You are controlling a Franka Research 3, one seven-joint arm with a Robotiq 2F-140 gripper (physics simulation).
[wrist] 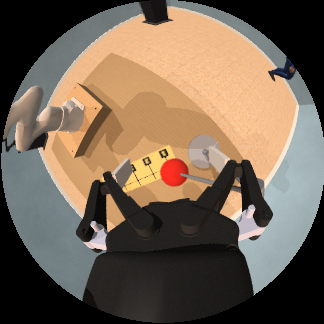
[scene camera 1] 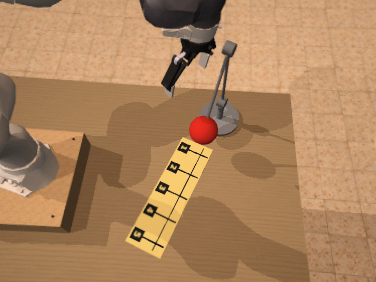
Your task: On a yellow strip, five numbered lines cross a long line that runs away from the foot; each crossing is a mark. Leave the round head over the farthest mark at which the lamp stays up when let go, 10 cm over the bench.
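The lamp's round red head [scene camera 1: 203, 130] [wrist: 174, 172] is beside the mark 1 end of the yellow strip [scene camera 1: 165, 205] [wrist: 155, 159] in the scene view; its height is hard to tell. The lamp's grey foot [scene camera 1: 231, 119] [wrist: 196, 151] stands on the bench beyond that end. Thin grey arms rise to an elbow joint [scene camera 1: 229, 48]. Marks 1 to 5 run away from the foot; the wrist view hides the far marks behind a finger. My gripper [scene camera 1: 187, 76] [wrist: 169, 159] is open and empty, to the left of the lamp arms in the scene view, with the head apart from both fingertips.
The wooden bench [scene camera 1: 260, 200] [wrist: 120, 75] ends at the right just past the foot, with tiled floor beyond. The robot's base block [scene camera 1: 40, 215] [wrist: 87, 100] stands at the left. Shadows of the arm and lamp lie across the bench.
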